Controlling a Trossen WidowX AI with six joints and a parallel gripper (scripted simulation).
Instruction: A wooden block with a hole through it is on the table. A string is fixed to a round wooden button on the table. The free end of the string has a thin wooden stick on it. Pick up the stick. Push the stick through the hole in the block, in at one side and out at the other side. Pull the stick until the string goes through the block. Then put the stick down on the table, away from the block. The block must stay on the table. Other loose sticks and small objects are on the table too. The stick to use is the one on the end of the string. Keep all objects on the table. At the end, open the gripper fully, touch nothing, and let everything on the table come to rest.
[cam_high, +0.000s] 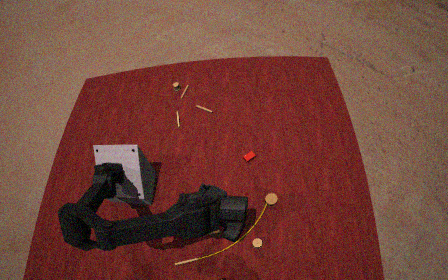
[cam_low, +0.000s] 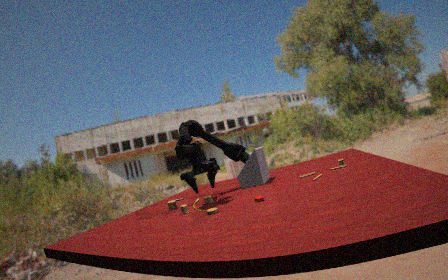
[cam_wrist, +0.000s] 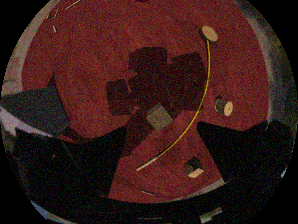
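My gripper tip is now 7 cm past the thin wooden stick, 11 cm to the left of it and 6 cm above it. Round my gripper tip: red cube 10 cm ahead, 26 cm to the left, 5 cm below; then round wooden button 17 cm ahead, 11 cm to the left, 5 cm below.
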